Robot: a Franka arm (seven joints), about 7 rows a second.
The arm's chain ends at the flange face. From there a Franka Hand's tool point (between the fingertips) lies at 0.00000 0.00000 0.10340 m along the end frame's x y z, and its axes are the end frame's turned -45 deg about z.
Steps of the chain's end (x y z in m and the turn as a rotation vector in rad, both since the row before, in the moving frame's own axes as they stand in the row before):
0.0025 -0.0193 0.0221 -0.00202 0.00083 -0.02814
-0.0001 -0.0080 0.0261 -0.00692 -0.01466 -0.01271
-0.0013 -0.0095 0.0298 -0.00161 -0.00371 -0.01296
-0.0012 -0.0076 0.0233 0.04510 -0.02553 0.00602
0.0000 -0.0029 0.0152 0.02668 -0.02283 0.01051
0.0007 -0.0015 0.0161 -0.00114 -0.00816 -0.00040
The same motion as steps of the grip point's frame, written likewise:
0.0153 -0.0117 0.0221 -0.00202 -0.00084 -0.02814
0.0040 -0.0063 0.0261 0.00547 -0.01526 -0.01271
0.0054 -0.0078 0.0298 0.00148 -0.00376 -0.01296
0.0060 -0.0114 0.0232 0.04994 0.01384 0.00602
0.0024 -0.0057 0.0151 0.03501 0.00272 0.01051
0.0009 -0.0011 0.0161 0.00496 -0.00658 -0.00040

